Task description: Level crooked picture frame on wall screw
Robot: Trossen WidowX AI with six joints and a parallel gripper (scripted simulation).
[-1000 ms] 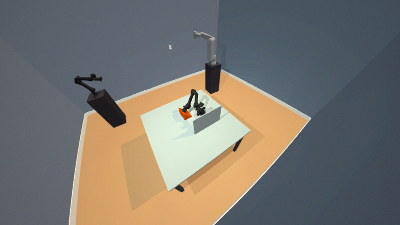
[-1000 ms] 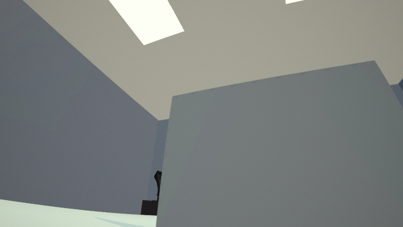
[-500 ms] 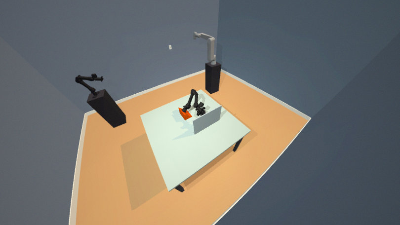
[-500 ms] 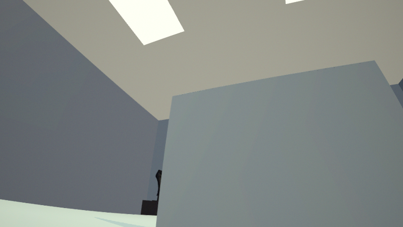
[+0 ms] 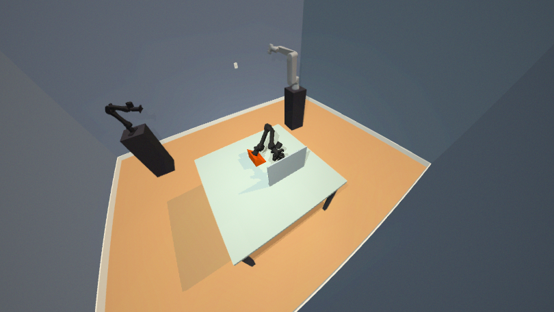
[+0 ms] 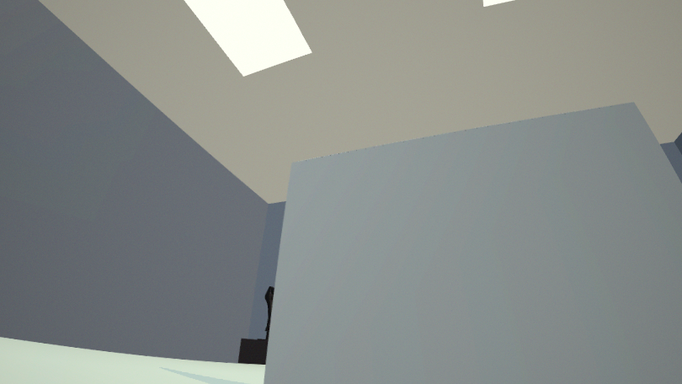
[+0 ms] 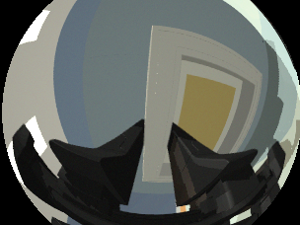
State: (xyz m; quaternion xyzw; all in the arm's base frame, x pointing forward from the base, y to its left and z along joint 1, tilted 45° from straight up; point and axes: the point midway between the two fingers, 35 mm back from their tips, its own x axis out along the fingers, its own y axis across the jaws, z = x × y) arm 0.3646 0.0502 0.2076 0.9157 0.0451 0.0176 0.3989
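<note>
Right now the picture frame is 50 mm below my gripper tip. The rest, counted from my gripper tip: wall panel (70 mm below, 20 mm to the left, 10 mm ahead).
</note>
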